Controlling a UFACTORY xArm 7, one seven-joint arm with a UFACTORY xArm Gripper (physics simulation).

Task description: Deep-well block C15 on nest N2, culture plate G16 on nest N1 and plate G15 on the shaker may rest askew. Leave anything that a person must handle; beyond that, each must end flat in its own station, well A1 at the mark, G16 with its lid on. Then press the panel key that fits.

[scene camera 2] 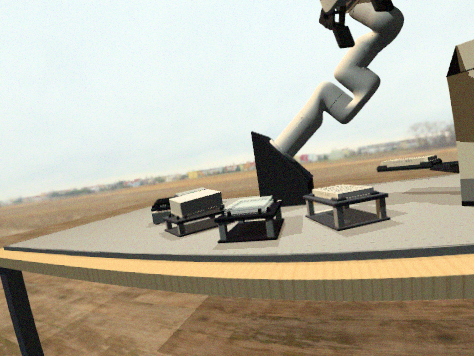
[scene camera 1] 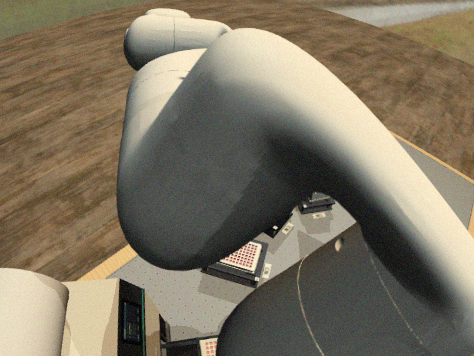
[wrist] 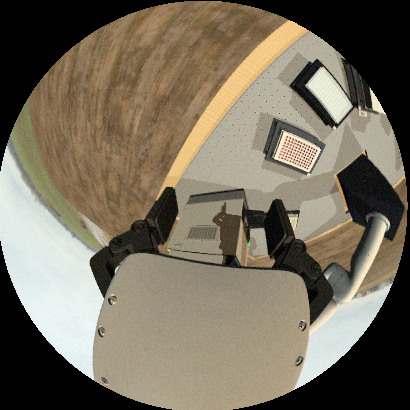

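My gripper point(wrist: 222, 204) is open and empty, high above the table, with the beige instrument beyond its fingers. It shows in part at the top of scene camera 2. The pale deep-well block point(scene camera 2: 195, 202) sits on a low stand point(scene camera 2: 181, 228); whether it lies flat is unclear. A pale, lidded-looking plate point(scene camera 2: 250, 205) point(wrist: 329, 95) is on the middle stand point(scene camera 2: 248, 218); its seating is too small to judge. A dark unit point(scene camera 2: 160, 205), possibly the shaker, is partly hidden behind the block. Labels and A1 marks are unreadable. The panel keys do not show.
A red-welled plate point(scene camera 1: 245, 255) point(scene camera 2: 342, 191) point(wrist: 298, 151) is on another stand. A further plate point(scene camera 1: 210, 346) point(scene camera 2: 407, 161) point(wrist: 295, 219) lies on a dark tray beside the beige instrument point(scene camera 2: 465, 110) point(wrist: 202, 220). The arm's dark base point(scene camera 2: 280, 175) point(wrist: 370, 192) stands behind the stands.
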